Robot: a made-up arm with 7 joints.
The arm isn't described. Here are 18 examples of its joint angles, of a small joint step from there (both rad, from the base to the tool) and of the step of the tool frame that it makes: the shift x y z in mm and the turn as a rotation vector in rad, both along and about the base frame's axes.
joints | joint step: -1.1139 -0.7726 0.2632 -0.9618 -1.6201 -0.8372 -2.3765 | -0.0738 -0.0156 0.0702 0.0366 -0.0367 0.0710 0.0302
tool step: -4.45 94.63 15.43 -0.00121 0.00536 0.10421
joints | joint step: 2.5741 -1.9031 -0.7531 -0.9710 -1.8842 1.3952 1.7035 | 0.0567 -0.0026 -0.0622 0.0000 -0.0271 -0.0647 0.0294
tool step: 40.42 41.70 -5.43 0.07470 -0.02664 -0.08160
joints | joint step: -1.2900 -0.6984 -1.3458 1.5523 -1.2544 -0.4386 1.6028 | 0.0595 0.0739 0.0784 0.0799 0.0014 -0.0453 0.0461
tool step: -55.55 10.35 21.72 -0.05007 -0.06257 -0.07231
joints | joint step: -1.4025 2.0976 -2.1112 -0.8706 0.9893 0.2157 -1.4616 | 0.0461 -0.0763 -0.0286 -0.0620 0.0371 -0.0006 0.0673
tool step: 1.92 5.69 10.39 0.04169 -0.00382 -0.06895
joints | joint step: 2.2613 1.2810 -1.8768 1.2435 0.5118 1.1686 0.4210 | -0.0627 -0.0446 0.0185 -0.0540 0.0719 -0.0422 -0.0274
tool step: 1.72 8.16 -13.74 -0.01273 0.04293 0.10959
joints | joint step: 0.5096 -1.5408 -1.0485 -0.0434 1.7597 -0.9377 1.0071 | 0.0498 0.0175 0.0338 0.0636 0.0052 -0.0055 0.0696
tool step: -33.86 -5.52 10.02 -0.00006 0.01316 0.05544
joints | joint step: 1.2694 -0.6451 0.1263 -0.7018 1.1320 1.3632 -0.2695 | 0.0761 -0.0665 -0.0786 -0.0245 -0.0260 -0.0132 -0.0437
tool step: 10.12 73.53 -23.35 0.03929 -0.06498 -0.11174
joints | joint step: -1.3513 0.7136 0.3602 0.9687 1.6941 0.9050 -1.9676 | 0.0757 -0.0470 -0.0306 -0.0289 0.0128 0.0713 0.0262
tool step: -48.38 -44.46 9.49 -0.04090 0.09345 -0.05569
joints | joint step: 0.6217 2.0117 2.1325 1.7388 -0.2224 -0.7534 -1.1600 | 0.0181 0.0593 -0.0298 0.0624 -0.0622 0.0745 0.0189
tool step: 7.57 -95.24 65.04 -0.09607 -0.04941 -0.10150
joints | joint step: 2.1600 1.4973 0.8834 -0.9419 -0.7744 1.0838 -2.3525 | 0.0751 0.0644 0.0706 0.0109 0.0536 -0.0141 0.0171
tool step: 13.92 77.84 4.08 -0.05890 0.01882 -0.20724
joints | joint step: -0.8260 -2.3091 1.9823 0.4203 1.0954 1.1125 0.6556 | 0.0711 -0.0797 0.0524 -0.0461 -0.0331 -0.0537 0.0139
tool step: -8.61 -14.52 -74.40 -0.08091 0.14242 0.00983
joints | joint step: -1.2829 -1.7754 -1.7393 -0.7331 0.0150 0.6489 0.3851 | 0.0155 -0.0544 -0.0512 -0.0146 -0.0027 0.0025 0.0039
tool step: -12.26 8.11 8.53 -0.04839 0.00413 -0.07088
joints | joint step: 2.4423 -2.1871 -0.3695 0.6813 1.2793 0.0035 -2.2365 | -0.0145 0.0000 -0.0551 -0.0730 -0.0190 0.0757 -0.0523
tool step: 47.93 -12.46 -4.89 0.01210 0.07230 -0.01392
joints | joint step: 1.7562 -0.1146 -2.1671 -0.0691 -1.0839 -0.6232 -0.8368 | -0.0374 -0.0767 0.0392 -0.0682 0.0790 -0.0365 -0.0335
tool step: -43.39 -20.00 -26.69 -0.01807 0.06382 0.05698
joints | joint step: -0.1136 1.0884 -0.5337 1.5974 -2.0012 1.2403 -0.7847 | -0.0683 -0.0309 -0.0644 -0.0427 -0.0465 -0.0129 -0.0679
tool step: 53.96 -16.97 5.71 -0.00266 -0.03282 0.05814
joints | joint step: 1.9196 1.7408 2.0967 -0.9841 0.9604 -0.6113 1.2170 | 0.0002 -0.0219 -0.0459 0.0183 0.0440 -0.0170 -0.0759
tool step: -14.65 -4.34 5.50 0.04430 -0.02774 0.08442
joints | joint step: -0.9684 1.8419 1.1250 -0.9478 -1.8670 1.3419 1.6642 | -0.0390 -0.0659 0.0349 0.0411 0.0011 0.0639 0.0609
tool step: 15.73 36.32 0.07 -0.04720 0.00773 -0.05839
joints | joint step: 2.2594 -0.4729 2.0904 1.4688 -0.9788 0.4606 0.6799 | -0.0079 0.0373 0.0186 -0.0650 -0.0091 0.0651 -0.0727
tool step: -0.31 -49.62 32.62 0.10429 0.05758 0.05135
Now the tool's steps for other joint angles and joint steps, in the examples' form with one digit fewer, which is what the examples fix.
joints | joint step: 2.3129 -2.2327 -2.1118 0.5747 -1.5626 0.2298 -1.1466 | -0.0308 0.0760 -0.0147 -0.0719 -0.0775 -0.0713 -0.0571
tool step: 37.4 20.1 -11.6 -0.0011 0.0186 0.1074
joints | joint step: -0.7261 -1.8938 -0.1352 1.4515 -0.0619 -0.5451 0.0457 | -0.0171 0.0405 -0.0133 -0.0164 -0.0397 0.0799 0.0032
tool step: -44.2 -24.6 33.0 0.0866 -0.0919 0.0288
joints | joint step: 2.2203 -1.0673 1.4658 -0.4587 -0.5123 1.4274 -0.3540 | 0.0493 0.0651 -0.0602 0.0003 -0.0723 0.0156 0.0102
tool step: 6.2 -1.9 5.2 -0.1168 -0.0410 -0.0921
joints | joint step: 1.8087 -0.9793 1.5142 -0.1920 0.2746 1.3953 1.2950 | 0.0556 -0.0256 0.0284 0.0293 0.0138 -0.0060 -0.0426
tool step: -12.0 37.4 11.1 -0.0348 0.0401 -0.0284
